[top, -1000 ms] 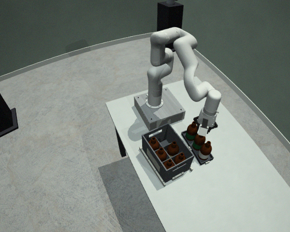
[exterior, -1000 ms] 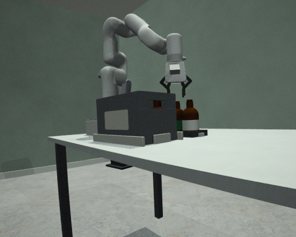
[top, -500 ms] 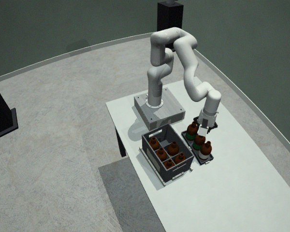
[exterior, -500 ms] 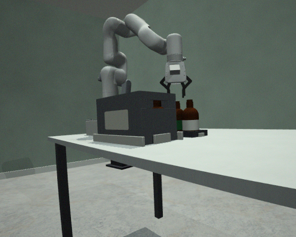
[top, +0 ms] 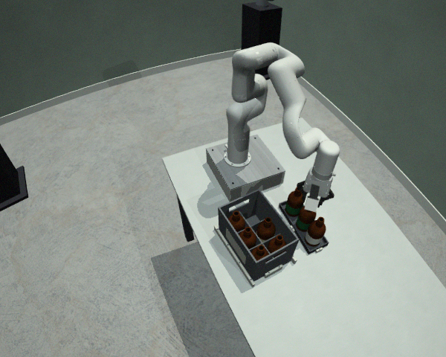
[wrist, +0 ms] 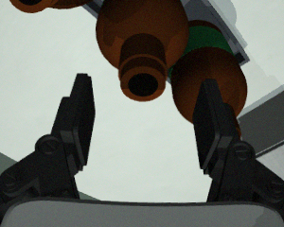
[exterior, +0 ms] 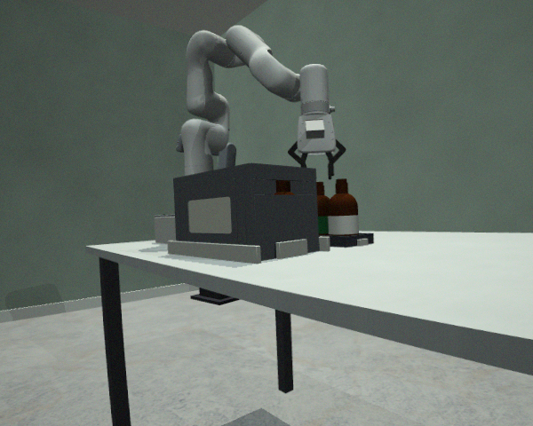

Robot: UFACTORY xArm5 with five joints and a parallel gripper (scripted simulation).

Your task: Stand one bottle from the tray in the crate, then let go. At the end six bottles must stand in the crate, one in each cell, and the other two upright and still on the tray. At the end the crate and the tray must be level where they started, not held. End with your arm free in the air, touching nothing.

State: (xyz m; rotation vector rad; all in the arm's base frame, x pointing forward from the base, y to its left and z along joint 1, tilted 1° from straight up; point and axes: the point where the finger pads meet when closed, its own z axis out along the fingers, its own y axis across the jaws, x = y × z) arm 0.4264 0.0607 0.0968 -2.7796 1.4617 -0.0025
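Now: the dark tray 170 mm below my hand. The rest, counted from my hand: dark grey crate 40 mm behind, 240 mm to the right, 100 mm below.
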